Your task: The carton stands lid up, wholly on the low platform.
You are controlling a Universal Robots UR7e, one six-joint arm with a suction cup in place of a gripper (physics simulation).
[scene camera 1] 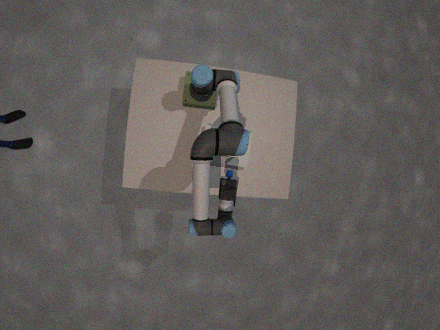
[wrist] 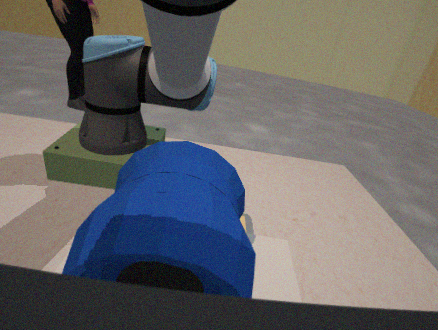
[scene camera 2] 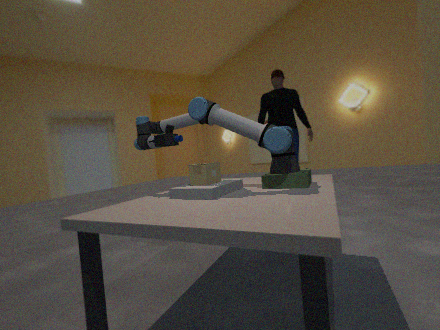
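Pixels of known places: hand, its tool point: (scene camera 1: 229, 170) (wrist: 180, 200) (scene camera 2: 180, 138); arm's base, origin of its link: (scene camera 1: 201, 90) (wrist: 114, 139) (scene camera 2: 284, 172).
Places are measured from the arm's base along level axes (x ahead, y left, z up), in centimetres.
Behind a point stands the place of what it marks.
The tan carton (scene camera 2: 204, 174) {z 3.0, x 34.8, y 24.4 cm} stands upright on the low grey-white platform (scene camera 2: 192, 193) {z -4.4, x 36.7, y 34.3 cm} (wrist: 276, 255) {z -2.2, x 30.0, y 32.7 cm} in scene camera 2. Its sides look within the platform's edges there. Its top is seen almost edge-on, so the lid is hard to make out. In the wrist view a thin yellow sliver shows beside my cup, and the rest of the carton is hidden. In scene camera 1 the arm covers the carton and much of the platform. My blue suction cup (scene camera 1: 229, 174) (scene camera 2: 179, 138) (wrist: 181, 170) is off and holds nothing. It points sideways, above and to the left of the carton in scene camera 2, clearly apart from it.
The arm's green base block (scene camera 1: 200, 106) {z -3.1, x 10.0, y -0.1 cm} (scene camera 2: 286, 180) {z -3.2, x -1.5, y 10.5 cm} (wrist: 80, 170) {z -3.4, x 9.7, y -4.4 cm} stands on the pale table (scene camera 1: 270, 145) {z -7.1, x 33.9, y 51.4 cm} (scene camera 2: 200, 220) {z -7.0, x 17.3, y 65.1 cm} (wrist: 340, 215) {z -7.0, x 12.1, y 56.0 cm}, behind the platform as seen from the wrist. A person (scene camera 2: 280, 107) (wrist: 77, 45) stands on the floor beyond the table.
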